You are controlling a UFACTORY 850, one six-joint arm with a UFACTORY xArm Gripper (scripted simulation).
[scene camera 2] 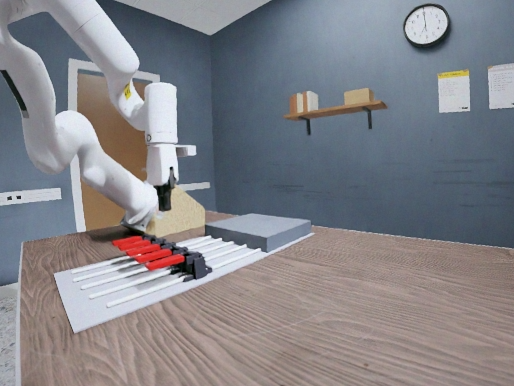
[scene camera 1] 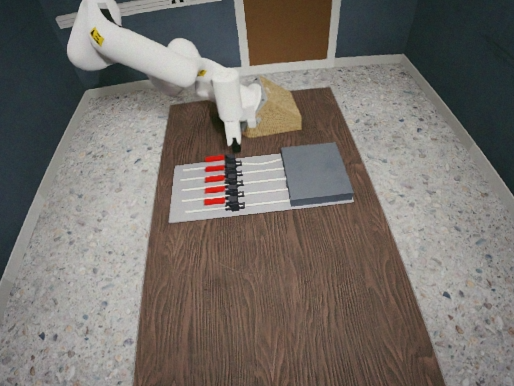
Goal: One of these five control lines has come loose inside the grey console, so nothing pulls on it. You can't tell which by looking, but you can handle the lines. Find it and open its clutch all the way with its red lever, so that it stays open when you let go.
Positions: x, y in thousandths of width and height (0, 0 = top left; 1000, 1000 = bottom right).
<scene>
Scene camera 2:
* my gripper: 322, 548
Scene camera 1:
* light grey plate: 345, 545
</scene>
